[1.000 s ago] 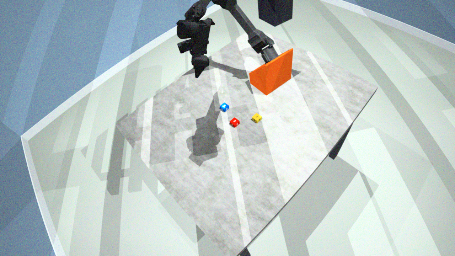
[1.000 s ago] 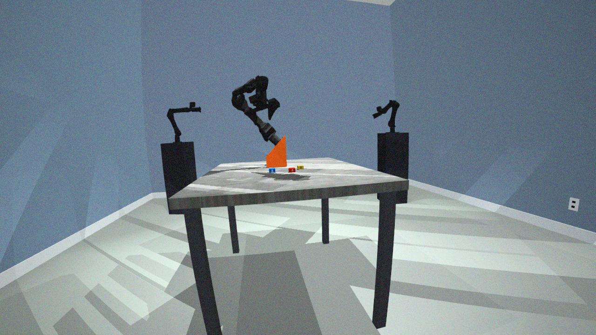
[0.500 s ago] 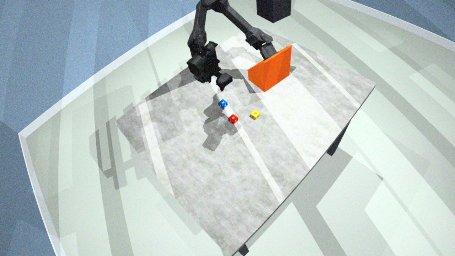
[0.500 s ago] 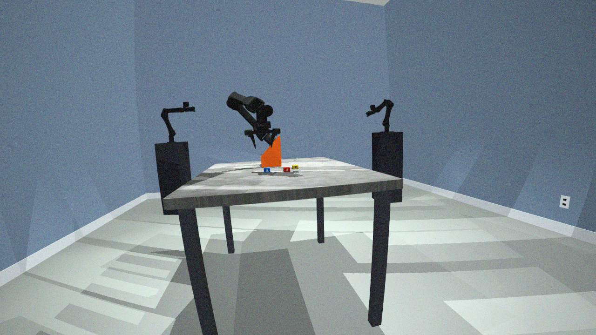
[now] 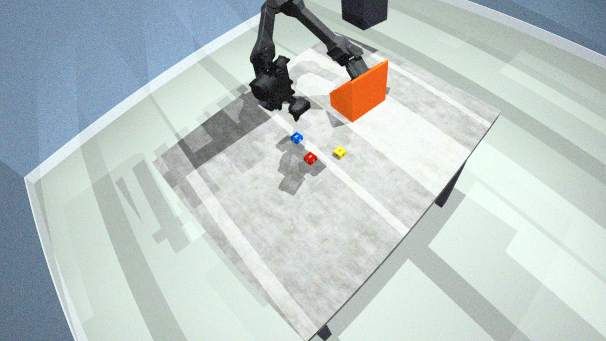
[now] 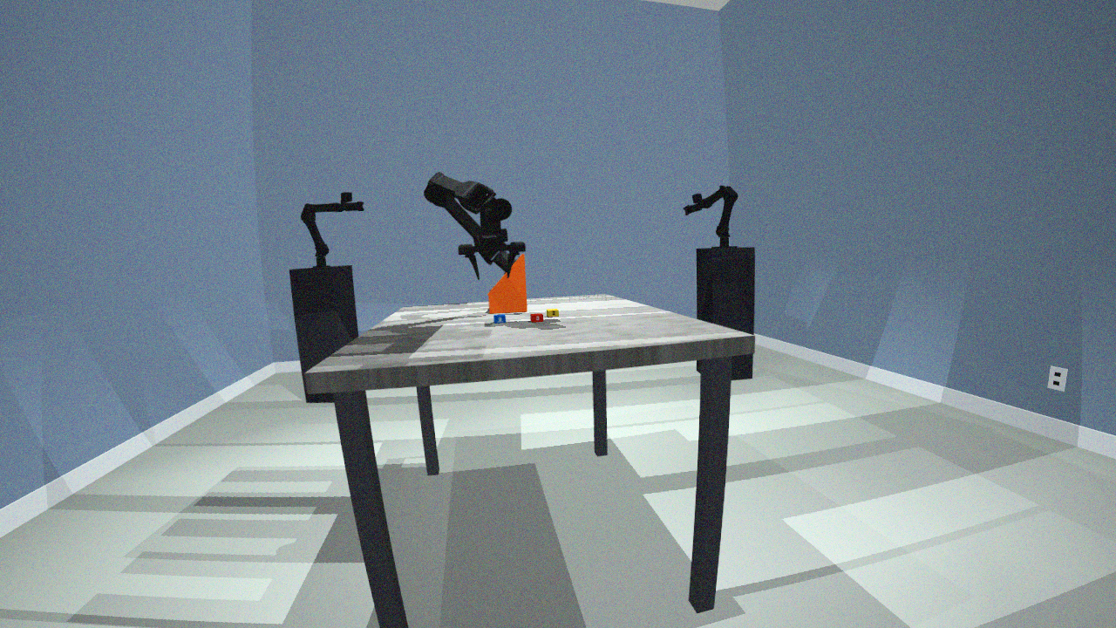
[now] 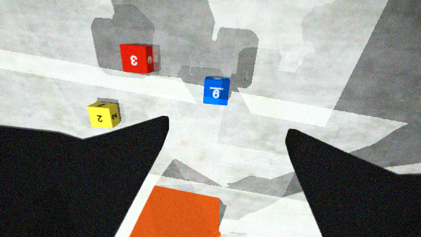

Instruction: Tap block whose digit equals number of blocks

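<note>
The red block lies 10 mm ahead of my gripper tip, 120 mm to the left of it and 120 mm below it. Also, from my gripper tip: yellow block: 80 mm behind, 170 mm to the left, 120 mm below; then blue block: 10 mm behind, 10 mm to the left, 120 mm below.
</note>
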